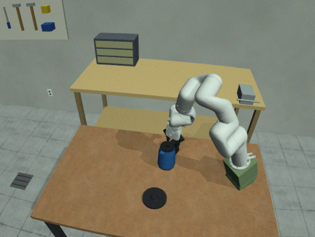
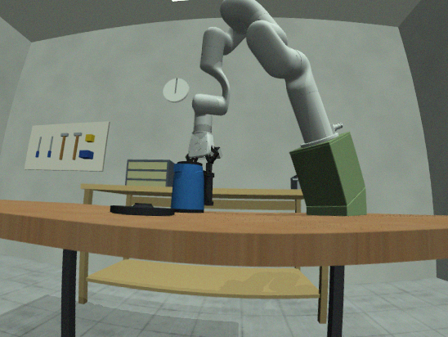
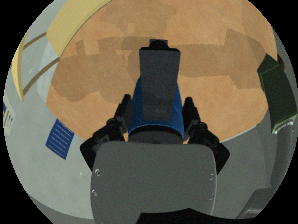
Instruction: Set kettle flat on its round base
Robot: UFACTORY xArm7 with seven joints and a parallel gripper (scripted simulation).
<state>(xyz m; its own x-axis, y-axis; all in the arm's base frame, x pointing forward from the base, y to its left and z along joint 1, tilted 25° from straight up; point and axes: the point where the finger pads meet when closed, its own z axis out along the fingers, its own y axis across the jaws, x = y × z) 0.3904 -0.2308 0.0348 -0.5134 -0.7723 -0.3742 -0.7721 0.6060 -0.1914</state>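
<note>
Right now my hand is 20 mm short of the blue kettle, 30 mm to the right of it and 70 mm above it. Also, from my hand: round black base 110 mm ahead, 340 mm to the left, 150 mm below.
</note>
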